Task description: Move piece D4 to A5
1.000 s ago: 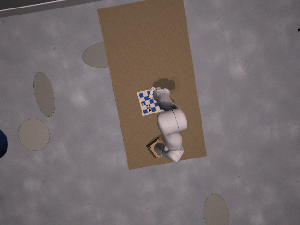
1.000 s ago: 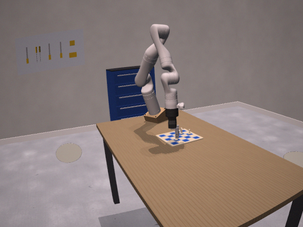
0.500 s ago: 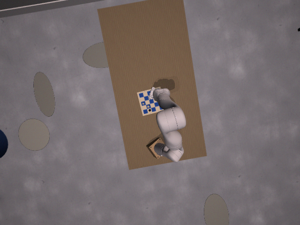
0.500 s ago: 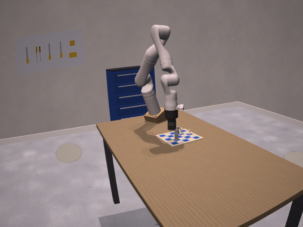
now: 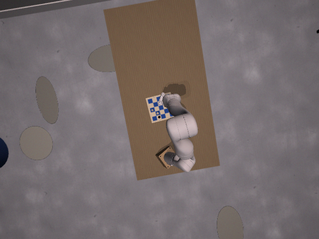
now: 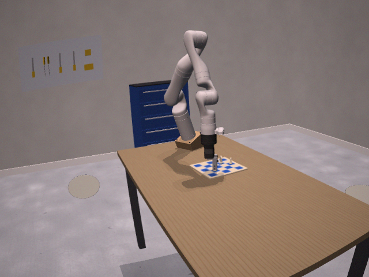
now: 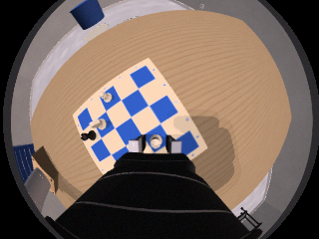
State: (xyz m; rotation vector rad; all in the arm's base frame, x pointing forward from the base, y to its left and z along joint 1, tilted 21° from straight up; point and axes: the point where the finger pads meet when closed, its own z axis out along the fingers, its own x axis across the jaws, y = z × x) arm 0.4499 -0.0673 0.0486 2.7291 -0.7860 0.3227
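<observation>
My gripper is now 10 mm above the white piece. From my hand the other things lie so: blue-and-cream chessboard (40 mm to the left, 30 mm below, 30 mm behind); black piece (110 mm behind, 80 mm to the left, 10 mm below).
</observation>
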